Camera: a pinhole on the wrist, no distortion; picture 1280 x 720 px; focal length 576.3 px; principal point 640.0 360.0 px. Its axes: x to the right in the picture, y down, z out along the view. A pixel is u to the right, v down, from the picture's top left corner.
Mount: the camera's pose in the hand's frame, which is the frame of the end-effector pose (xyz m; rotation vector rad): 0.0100 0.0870 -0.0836 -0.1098 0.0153 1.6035
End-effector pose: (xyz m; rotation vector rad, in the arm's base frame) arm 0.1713 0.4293 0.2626 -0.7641 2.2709 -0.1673
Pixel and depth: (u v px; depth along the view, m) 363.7 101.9 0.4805
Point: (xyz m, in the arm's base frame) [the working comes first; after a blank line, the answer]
In the camera's frame: -0.2304 -0.2152 0.4805

0.3912 0.2771 -0.1375
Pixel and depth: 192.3 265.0 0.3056
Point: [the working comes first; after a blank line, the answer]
In the camera's frame: -0.2374 -0.0504 0.3056

0.3665 0.3246 0.0969
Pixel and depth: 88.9 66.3 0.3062
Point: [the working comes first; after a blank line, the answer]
In the camera's frame: -0.2928 -0.1560 0.3062

0.3382 0.2228 0.0414
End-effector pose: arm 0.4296 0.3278 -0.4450 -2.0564 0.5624 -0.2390
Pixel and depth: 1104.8 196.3 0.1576
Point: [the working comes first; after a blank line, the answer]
In the camera's frame: 0.1271 -0.0448 0.1576

0.4238 0.2584 -0.6751
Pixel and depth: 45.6 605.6 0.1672
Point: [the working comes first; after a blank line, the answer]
In the camera's frame: -0.1725 0.0713 0.1672

0.4295 0.4622 -0.4266
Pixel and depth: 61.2 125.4 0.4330
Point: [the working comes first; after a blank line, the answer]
In the camera's frame: -0.4349 -0.1763 0.4330

0.8222 0.6764 -0.4002
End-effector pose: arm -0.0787 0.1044 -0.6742 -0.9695 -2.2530 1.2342
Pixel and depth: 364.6 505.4 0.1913
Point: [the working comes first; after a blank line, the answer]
In the camera's frame: -0.0914 0.0483 0.1913

-0.1123 0.0097 -0.7419
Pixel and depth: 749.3 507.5 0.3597
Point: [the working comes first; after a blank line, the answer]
In the camera's frame: 0.0682 0.0921 0.3597

-0.1011 -0.0572 -0.9680
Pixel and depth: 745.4 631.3 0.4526
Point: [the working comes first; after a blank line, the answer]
In the camera's frame: 0.0828 0.2131 0.4526

-0.0602 -0.1916 -1.0291
